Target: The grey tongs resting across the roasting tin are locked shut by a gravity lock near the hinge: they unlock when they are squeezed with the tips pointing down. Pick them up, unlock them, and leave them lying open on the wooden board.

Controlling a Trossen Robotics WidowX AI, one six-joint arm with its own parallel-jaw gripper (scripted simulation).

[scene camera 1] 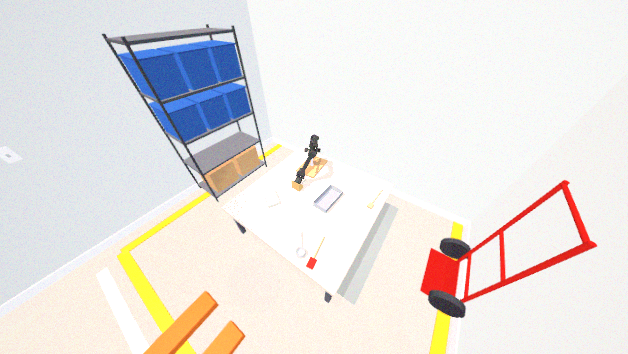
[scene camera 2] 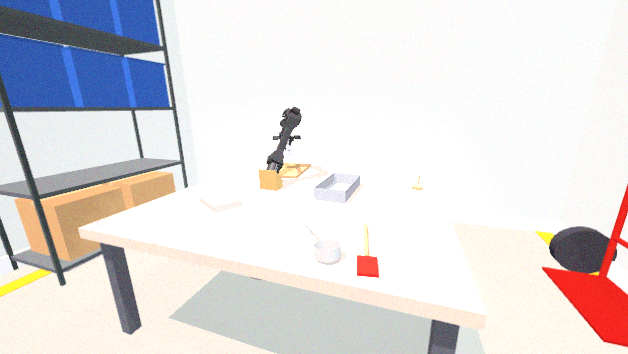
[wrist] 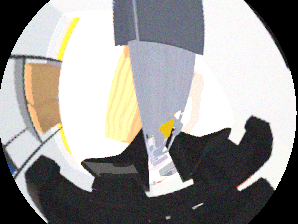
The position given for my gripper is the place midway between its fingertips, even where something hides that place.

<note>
I see my gripper (wrist: 151,126), a wooden board (wrist: 122,123) and a roasting tin (scene camera 2: 338,187).
</note>
